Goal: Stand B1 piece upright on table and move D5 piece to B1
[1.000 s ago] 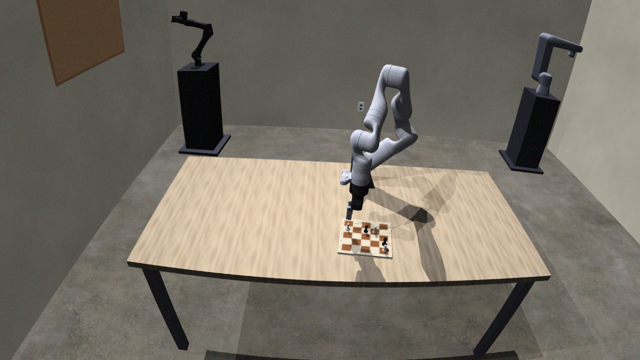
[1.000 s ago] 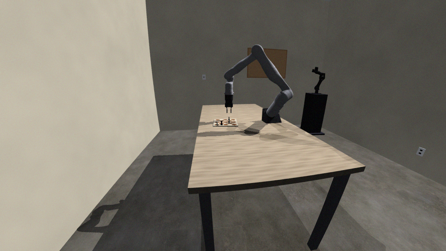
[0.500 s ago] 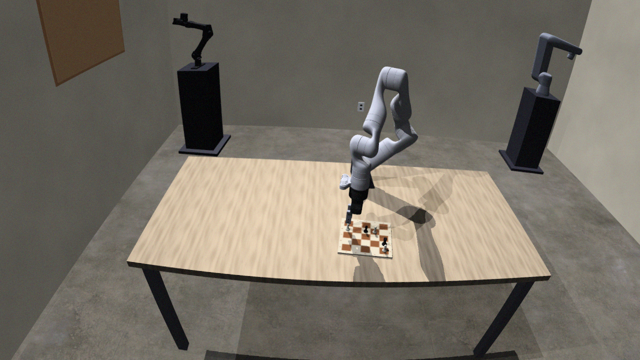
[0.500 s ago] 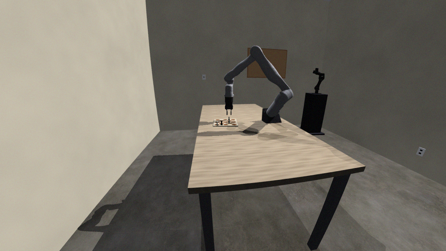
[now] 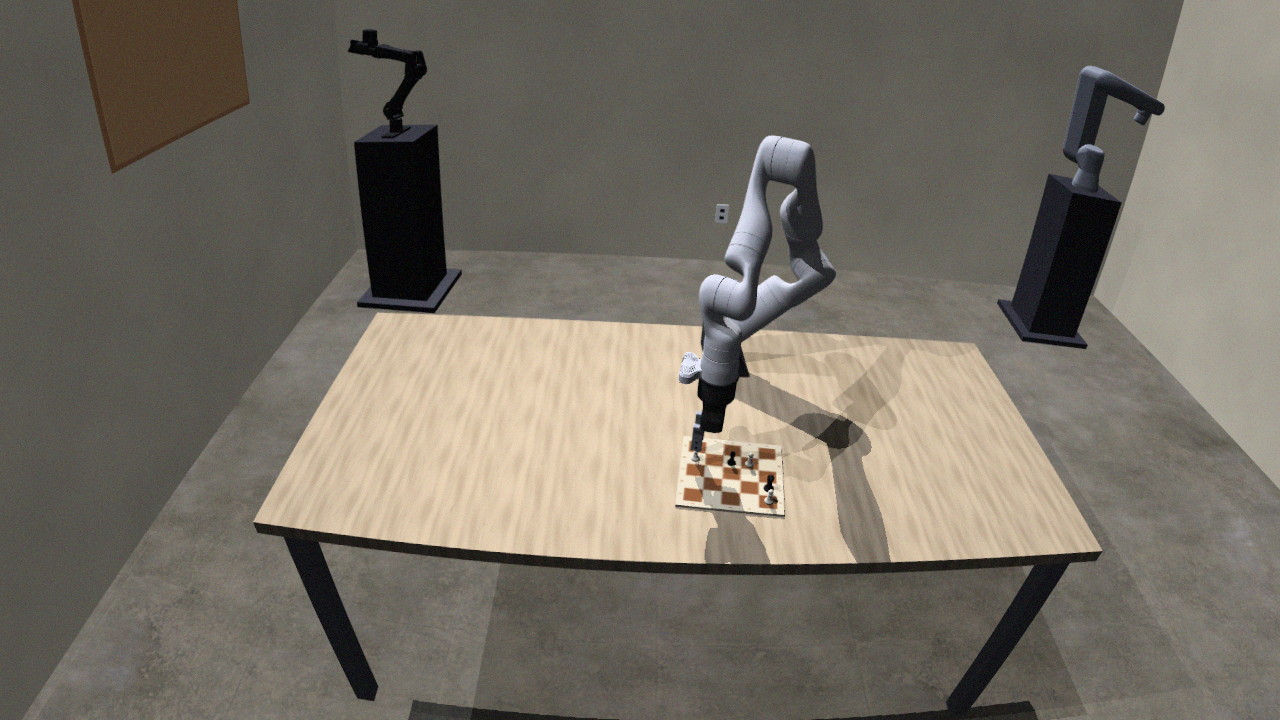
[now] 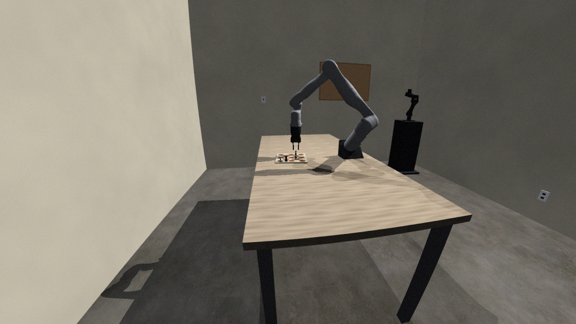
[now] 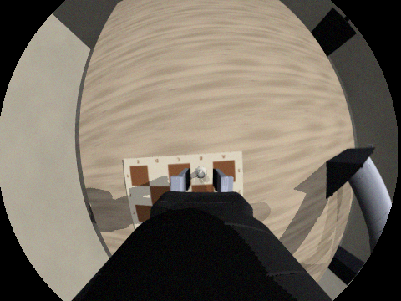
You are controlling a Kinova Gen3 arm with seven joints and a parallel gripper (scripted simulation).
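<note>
Now: the chessboard 80 mm to the left of my hand, 60 mm below it and 40 mm ahead of it.
</note>
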